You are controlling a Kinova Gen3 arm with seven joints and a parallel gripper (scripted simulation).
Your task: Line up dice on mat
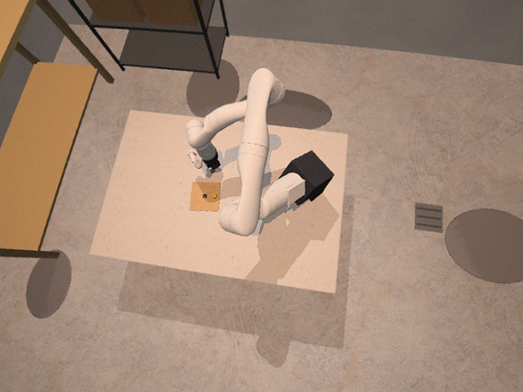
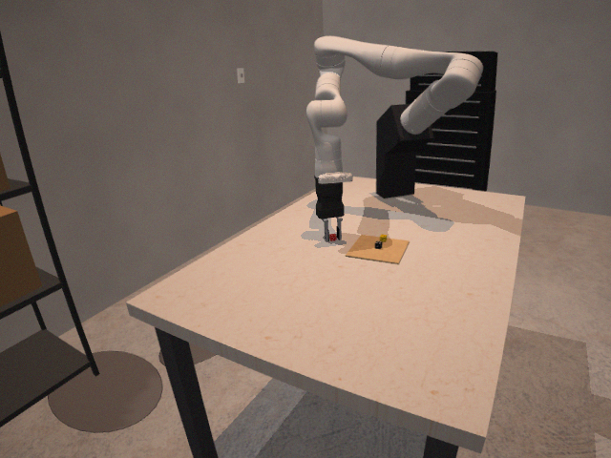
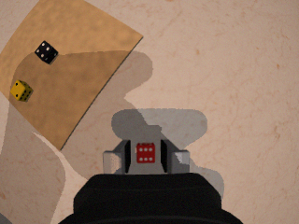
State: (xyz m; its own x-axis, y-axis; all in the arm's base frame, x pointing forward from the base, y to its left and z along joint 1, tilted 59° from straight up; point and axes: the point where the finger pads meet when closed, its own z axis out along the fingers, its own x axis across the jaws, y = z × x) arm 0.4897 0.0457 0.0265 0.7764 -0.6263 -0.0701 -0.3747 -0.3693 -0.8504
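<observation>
Right now my hand is 1 cm above the red die. From my hand the other things lie so: tan mat (5 cm behind, 13 cm to the left, 2 cm below); then black die (5 cm behind, 13 cm to the left, 1 cm below); then yellow die (9 cm behind, 11 cm to the left, 1 cm below).
</observation>
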